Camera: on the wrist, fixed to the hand. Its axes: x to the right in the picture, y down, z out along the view.
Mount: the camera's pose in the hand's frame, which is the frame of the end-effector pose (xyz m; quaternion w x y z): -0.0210 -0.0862 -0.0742 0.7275 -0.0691 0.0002 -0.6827
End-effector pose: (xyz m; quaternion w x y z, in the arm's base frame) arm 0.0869 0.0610 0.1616 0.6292 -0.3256 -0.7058 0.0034
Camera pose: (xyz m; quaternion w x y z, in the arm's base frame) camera 0.1136 -0.0467 0.1942 0.4377 0.2015 -0.7358 -0.4759
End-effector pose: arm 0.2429 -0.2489 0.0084 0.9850 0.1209 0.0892 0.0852
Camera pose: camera 0.2206 -0.3188 -0.0810 0.7830 -0.0410 0.1417 -0.6042
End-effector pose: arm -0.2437 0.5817 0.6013 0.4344 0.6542 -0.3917 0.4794
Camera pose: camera -0.1898 0.6810 0.5764 0.6886 0.7132 0.1286 0.0253
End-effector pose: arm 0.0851 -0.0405 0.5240 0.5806 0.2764 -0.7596 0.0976
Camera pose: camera 0.1961 -0.0706 0.5122 0.5082 0.6795 -0.3705 -0.3778
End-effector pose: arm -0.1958 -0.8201 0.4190 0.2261 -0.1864 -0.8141 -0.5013
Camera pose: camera -0.2107 -0.9254 0.3736 0.1905 -0.4046 0.6848 0.5753
